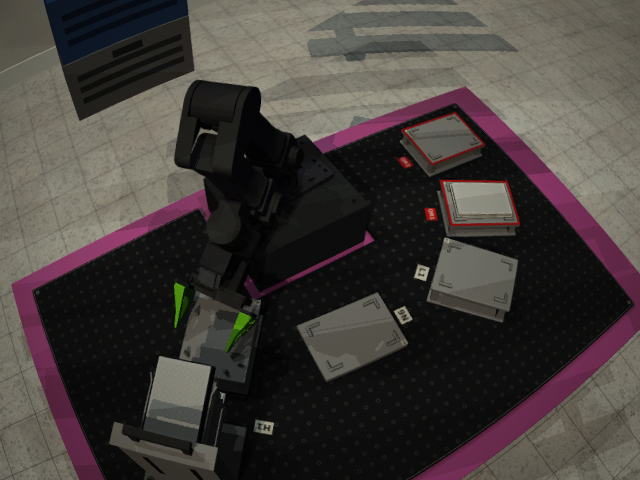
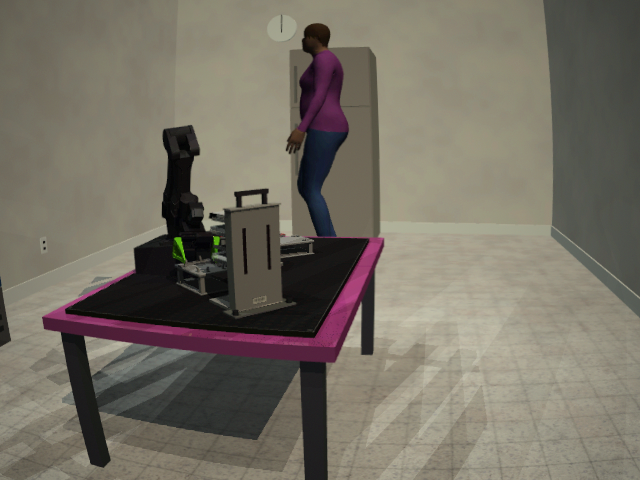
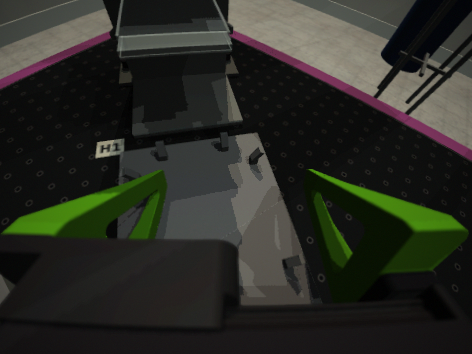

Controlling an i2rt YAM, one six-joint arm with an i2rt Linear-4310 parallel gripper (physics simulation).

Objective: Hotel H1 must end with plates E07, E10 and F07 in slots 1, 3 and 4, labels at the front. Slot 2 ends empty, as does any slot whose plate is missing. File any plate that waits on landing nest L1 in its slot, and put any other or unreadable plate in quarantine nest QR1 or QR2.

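Pixels of known places: gripper, fingertip midpoint: (image 1: 200,340) (image 2: 200,261) (image 3: 235,177); arm's base at its link origin: (image 1: 282,190).
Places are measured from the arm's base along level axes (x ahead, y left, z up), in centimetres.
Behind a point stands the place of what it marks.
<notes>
Hotel H1 (image 1: 206,457) @(x 39.6, y -41.2, z 16.3 cm) (image 2: 254,284) @(x 35.2, y -47.2, z -2.7 cm) stands at the table's near left. A pale lidded plate (image 1: 178,390) (image 3: 172,44) sits high in it; its slot number and label cannot be read, and lower slots are partly hidden. My gripper (image 1: 201,338) @(x 16.6, y -29.3, z -1.1 cm) (image 2: 197,253) @(x 16.6, y -29.3, z -1.1 cm) (image 3: 235,177) @(x 16.6, y -29.3, z -1.1 cm) is open and empty, above a raised grey nest (image 1: 219,335) @(x 16.6, y -25.7, z -3.2 cm) (image 3: 200,215) @(x 17.6, y -26.4, z -3.3 cm) in front of the hotel. Landing nest L1 (image 1: 475,279) @(x 35.6, y 18.3, z -4.3 cm) bears no plate. A white plate (image 1: 480,198) @(x 22.9, y 33.4, z -3.8 cm) rests on red-rimmed QR1 (image 1: 480,230) @(x 26.8, y 30.9, z -8.8 cm). Red-rimmed QR2 (image 1: 444,139) @(x 5.5, y 40.8, z -5.3 cm) bears no plate.
A low grey nest (image 1: 351,335) @(x 28.3, y -6.0, z -8.1 cm) with a tag that seems to read N6 lies between the hotel side and L1. The arm's black base (image 1: 315,227) @(x 11.0, y -0.7, z 0.9 cm) stands at the table's rear edge. A person (image 2: 325,98) is beyond the table, before a fridge (image 2: 361,155).
</notes>
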